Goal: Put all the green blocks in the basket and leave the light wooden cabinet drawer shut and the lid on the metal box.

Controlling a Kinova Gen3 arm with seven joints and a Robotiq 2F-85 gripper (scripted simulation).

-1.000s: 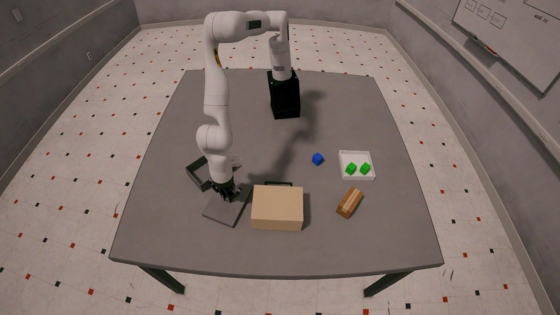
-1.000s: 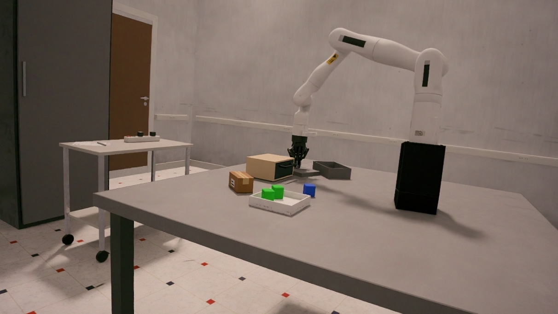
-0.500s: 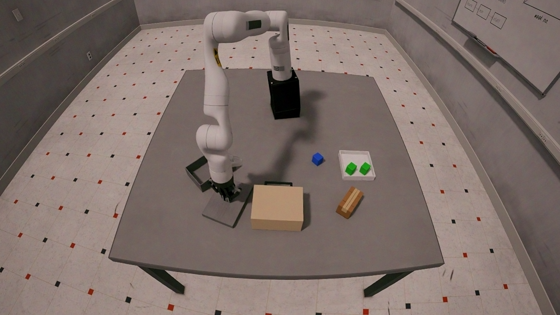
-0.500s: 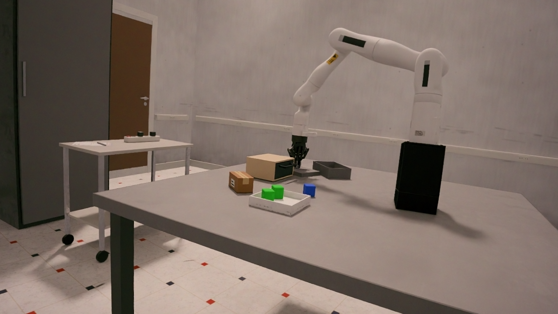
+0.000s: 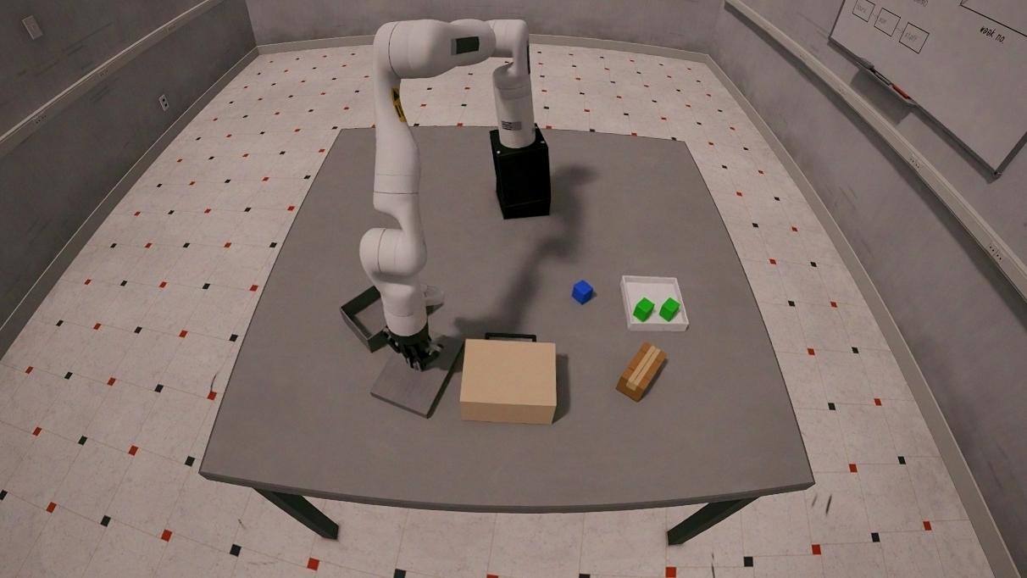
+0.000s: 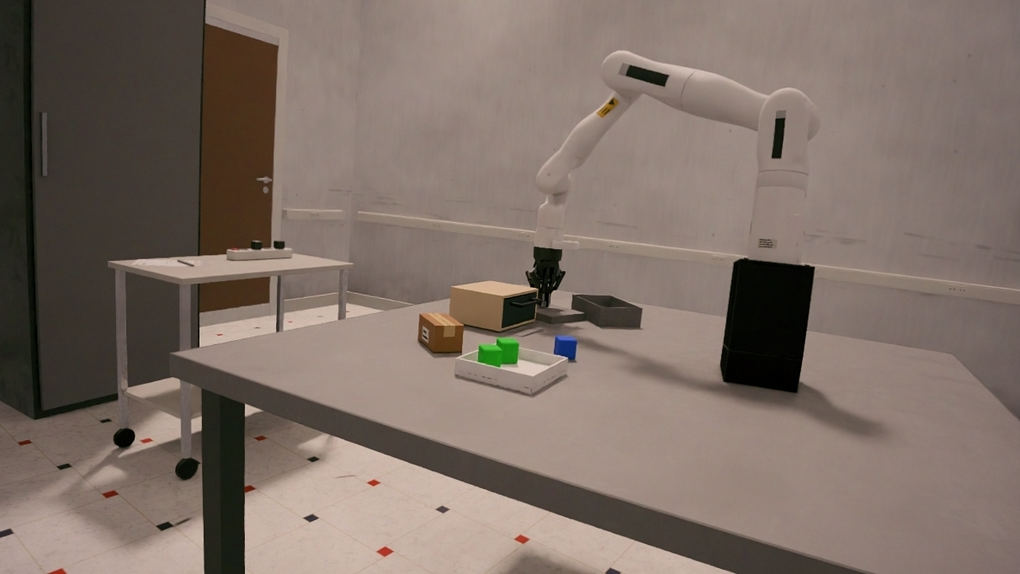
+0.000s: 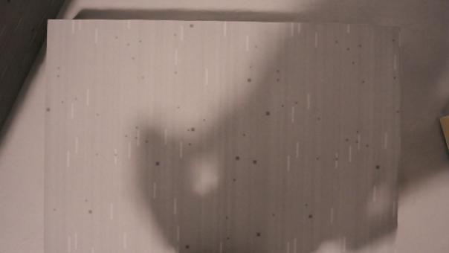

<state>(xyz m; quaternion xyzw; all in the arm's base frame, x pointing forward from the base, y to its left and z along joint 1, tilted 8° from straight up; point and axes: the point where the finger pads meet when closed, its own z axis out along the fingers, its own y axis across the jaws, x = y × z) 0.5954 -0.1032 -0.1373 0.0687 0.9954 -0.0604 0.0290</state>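
Right now my hand is 120 mm past the metal box, 120 mm to the left of it and 20 mm above it. Also, from my hand: light wooden cabinet 190 mm to the left; then lid 30 mm below; then drawer 20 mm behind, 190 mm to the left.
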